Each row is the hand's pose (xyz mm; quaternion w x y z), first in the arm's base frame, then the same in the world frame.
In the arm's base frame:
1: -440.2 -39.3 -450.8 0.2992 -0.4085 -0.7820 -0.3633
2: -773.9 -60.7 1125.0 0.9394 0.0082 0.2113 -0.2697
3: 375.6 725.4 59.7 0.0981 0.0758 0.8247 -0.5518
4: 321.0 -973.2 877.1 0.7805 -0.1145 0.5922 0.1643
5: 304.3 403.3 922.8 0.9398 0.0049 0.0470 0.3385
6: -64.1 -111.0 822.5 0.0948 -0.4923 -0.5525 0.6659
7: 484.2 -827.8 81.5 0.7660 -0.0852 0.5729 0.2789
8: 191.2 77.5 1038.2 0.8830 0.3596 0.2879 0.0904
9: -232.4 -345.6 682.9 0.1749 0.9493 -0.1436 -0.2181
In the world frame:
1: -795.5 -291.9 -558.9 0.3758 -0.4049 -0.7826 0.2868
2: -547.0 1093.0 225.4 0.7344 -0.5760 0.3438 -0.1035
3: -590.4 541.9 -1438.5 0.0296 0.3518 -0.4340 0.8288
4: 738.6 515.4 -100.8 0.3298 -0.5420 0.7706 0.0600
5: -171.9 1167.6 -902.6 0.6492 -0.3447 0.5038 0.4538
6: -114.1 832.4 -359.8 0.1311 0.0917 0.1972 -0.9672
7: 520.3 -124.2 -574.1 0.3128 -0.4706 0.8120 0.1465
8: 0.2 1120.8 -585.6 0.7514 -0.1736 0.6364 0.0164
9: -115.6 595.5 -143.6 0.6853 0.6243 0.0539 -0.3711

